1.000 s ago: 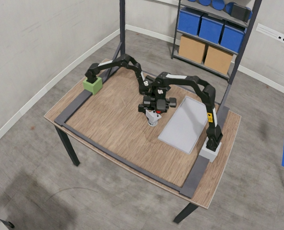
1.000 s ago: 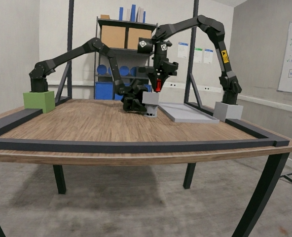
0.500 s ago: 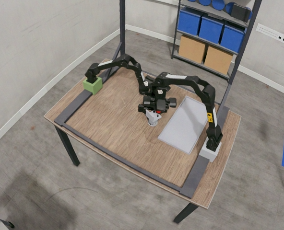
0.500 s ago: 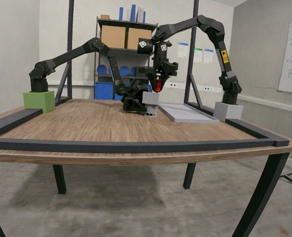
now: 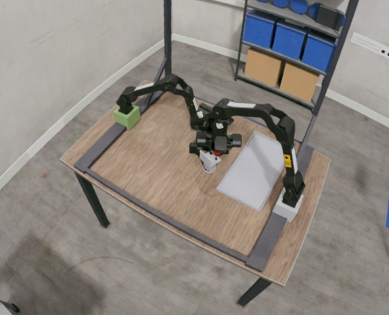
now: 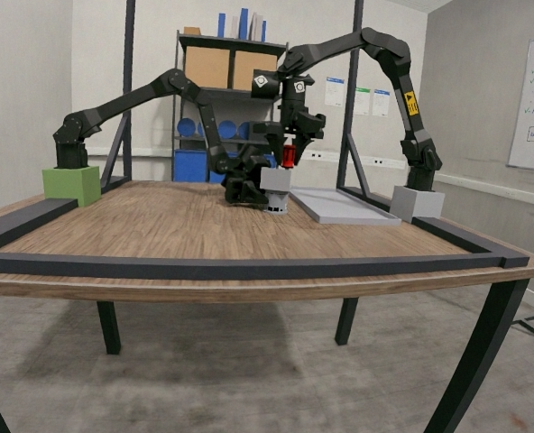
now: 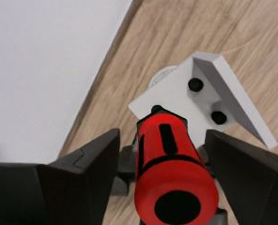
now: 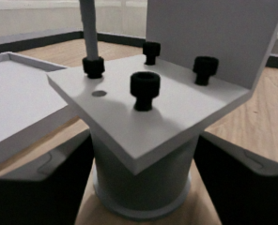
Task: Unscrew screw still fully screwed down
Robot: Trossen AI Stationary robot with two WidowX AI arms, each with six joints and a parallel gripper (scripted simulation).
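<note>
Now: the red screwdriver 30 mm below my left hand. The rest, counted from my left hand: grey joint module (10 mm ahead, 20 mm to the right, 120 mm below); grey bracket (10 mm ahead, 20 mm to the right, 80 mm below); shallow grey tray (120 mm behind, 170 mm to the left, 140 mm below).
My right gripper is now 20 mm to the right of the grey joint module and 20 mm short of it. Also, from my right hand: grey bracket 40 mm above, 20 mm to the left, 20 mm ahead; then red screwdriver 90 mm above, 40 mm to the left, 10 mm ahead; then shallow grey tray 210 mm to the left, 100 mm behind, 30 mm below.
</note>
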